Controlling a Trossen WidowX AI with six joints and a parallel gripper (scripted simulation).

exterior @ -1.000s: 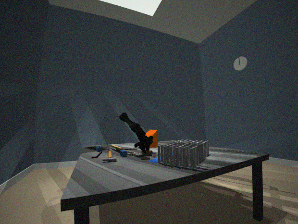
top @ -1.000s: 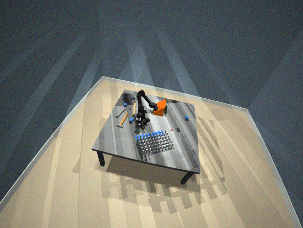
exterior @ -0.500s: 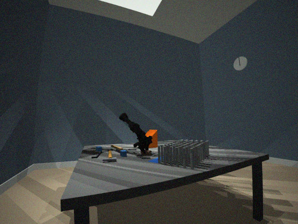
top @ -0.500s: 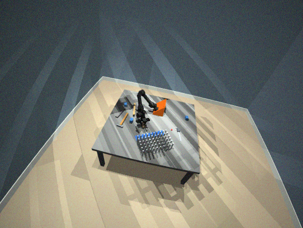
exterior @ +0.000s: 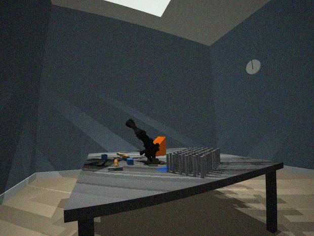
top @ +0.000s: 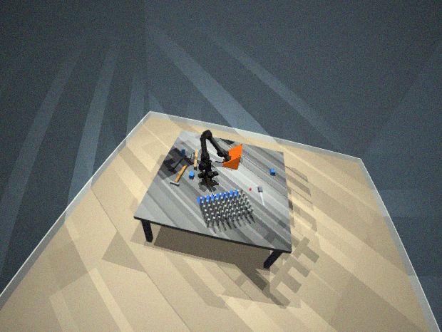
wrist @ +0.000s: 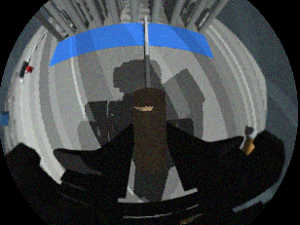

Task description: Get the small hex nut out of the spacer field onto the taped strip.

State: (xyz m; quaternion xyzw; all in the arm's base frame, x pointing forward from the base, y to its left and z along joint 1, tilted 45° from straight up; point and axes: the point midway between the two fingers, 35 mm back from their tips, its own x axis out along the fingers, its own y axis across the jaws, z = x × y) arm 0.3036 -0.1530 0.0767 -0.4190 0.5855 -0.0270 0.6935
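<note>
Right now my gripper tip is 9 cm short of the hook tool and 5 cm to the right of it. From my gripper tip the other things lie so: blue taped strip (14 cm ahead, 12 cm to the left, 1 cm below); red thing (41 cm to the left, 2 cm behind).
</note>
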